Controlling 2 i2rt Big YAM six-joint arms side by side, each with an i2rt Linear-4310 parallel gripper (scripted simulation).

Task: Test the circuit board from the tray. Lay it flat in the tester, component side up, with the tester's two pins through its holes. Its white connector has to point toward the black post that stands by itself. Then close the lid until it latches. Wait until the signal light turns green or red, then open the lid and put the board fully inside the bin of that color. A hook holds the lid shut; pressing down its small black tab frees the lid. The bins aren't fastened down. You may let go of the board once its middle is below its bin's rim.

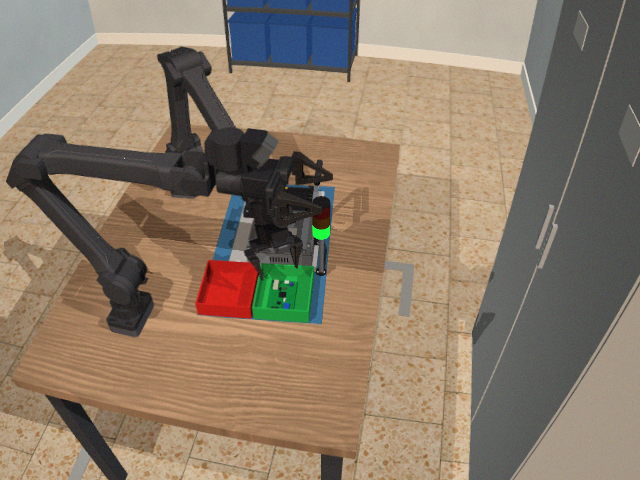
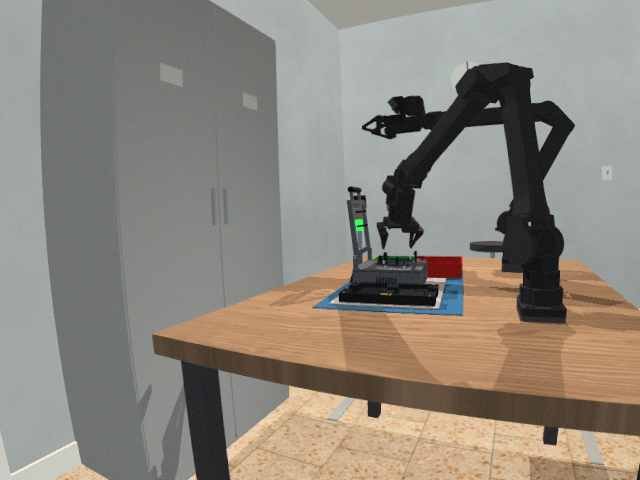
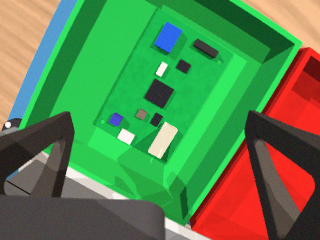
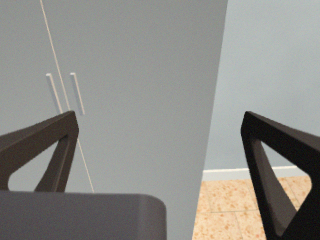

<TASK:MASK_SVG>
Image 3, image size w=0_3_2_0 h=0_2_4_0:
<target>my left gripper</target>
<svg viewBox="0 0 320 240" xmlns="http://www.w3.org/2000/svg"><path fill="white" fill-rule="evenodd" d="M0 136L0 240L166 240L165 212L159 205L140 199L59 198L62 194L75 134L69 111L64 111L24 129ZM54 143L43 172L29 196L6 195L4 191L6 178ZM250 110L244 133L268 239L320 240L320 135L296 128L255 110ZM265 142L312 176L315 184L314 192L301 212L278 175Z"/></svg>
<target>green circuit board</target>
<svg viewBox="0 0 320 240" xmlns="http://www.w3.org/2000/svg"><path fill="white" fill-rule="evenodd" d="M157 7L93 124L166 165L234 53Z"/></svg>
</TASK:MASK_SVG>
